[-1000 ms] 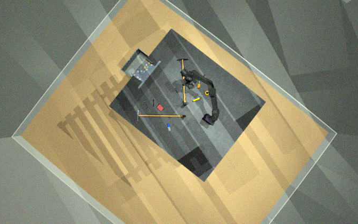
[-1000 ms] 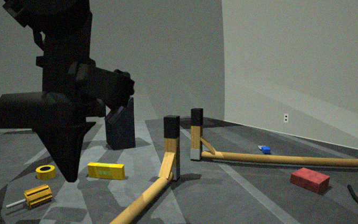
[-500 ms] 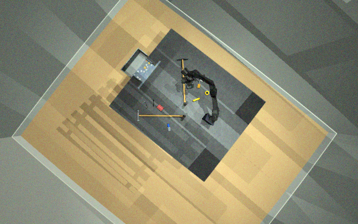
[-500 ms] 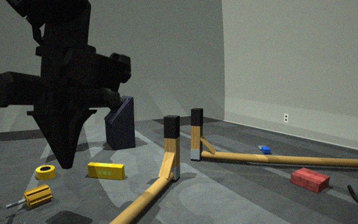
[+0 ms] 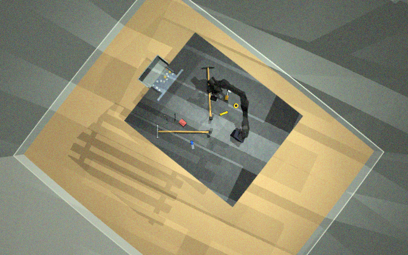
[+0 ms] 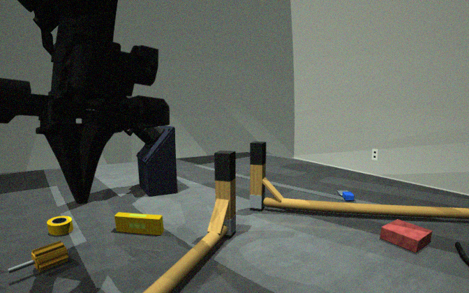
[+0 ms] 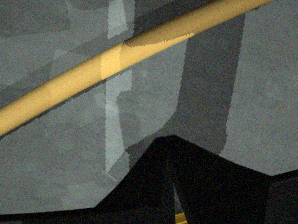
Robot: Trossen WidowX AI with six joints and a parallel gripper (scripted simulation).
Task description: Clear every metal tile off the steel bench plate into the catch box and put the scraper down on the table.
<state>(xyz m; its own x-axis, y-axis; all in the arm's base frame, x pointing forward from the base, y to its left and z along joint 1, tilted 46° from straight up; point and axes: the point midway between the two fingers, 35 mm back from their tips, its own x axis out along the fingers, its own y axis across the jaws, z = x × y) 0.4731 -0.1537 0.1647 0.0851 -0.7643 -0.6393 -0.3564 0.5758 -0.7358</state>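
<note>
Right now my gripper tip is 7 cm above the scraper, 5 cm short of it and 1 cm to the right of it. From my gripper tip the other things lie so: yellow-handled screwdriver 13 cm behind, 12 cm below, 7 cm to the right; then yellow tape ring 27 cm behind, 12 cm below, 5 cm to the right; then yellow level 20 cm behind, 11 cm below, 10 cm to the left.
</note>
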